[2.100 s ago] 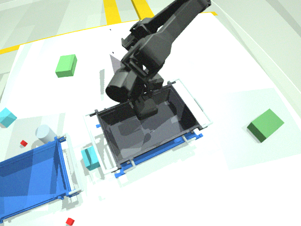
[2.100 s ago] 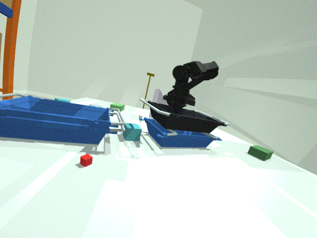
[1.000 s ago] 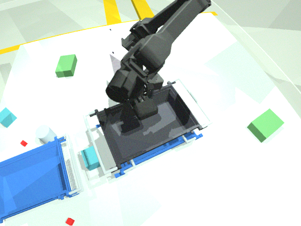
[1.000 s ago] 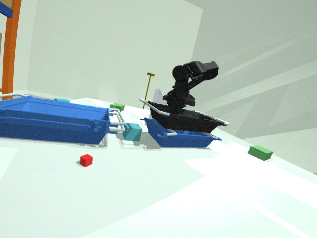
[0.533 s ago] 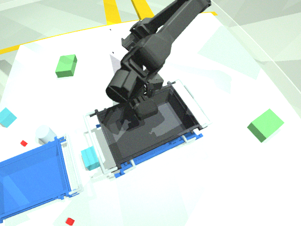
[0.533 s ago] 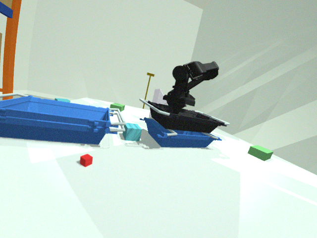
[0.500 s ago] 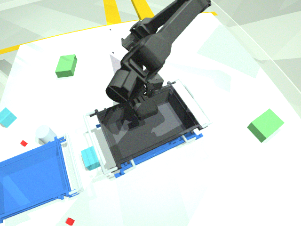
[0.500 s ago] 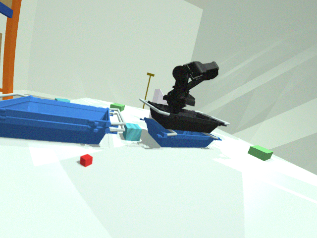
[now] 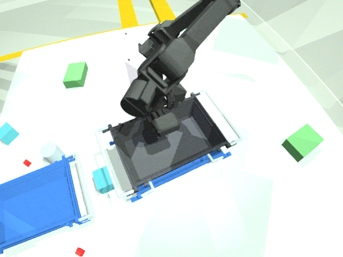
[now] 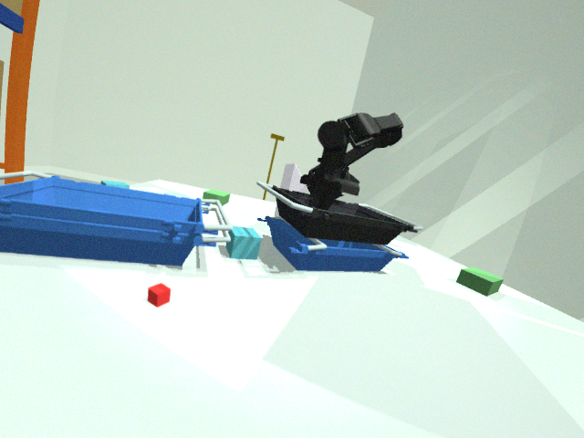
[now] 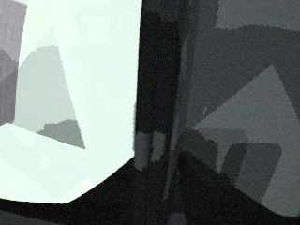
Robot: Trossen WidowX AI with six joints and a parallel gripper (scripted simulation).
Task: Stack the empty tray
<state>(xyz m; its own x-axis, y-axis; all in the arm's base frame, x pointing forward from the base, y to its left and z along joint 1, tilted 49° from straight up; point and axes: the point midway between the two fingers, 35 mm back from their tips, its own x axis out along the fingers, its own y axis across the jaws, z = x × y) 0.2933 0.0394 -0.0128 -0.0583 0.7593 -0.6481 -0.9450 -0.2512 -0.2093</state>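
Now: the black tray 7 cm ahead of my gripper tip, 3 cm above it and 2 cm to the left of it. The rest, counted from my gripper tip: cylinder (34 cm to the right, 5 cm below, 3 cm ahead).
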